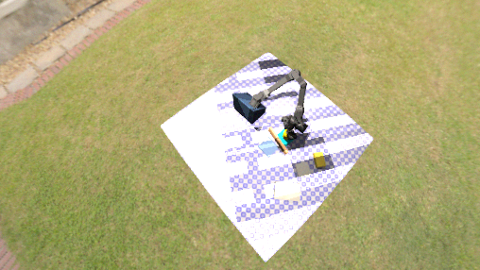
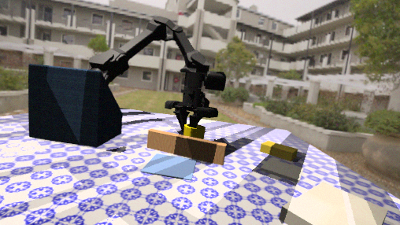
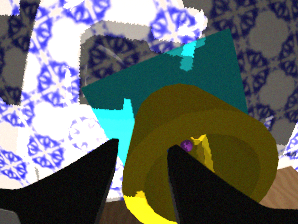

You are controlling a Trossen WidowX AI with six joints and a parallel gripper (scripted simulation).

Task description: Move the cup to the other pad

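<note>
The yellow cup is 2 cm ahead of my gripper tip, 1 cm to the right of it and 1 cm below it. Round my gripper tip: cyan pad 5 cm below, 2 cm to the right, 2 cm ahead; then wooden bar 10 cm to the right, 2 cm below; then flat white tile 28 cm ahead, 14 cm to the right, 4 cm below.
</note>
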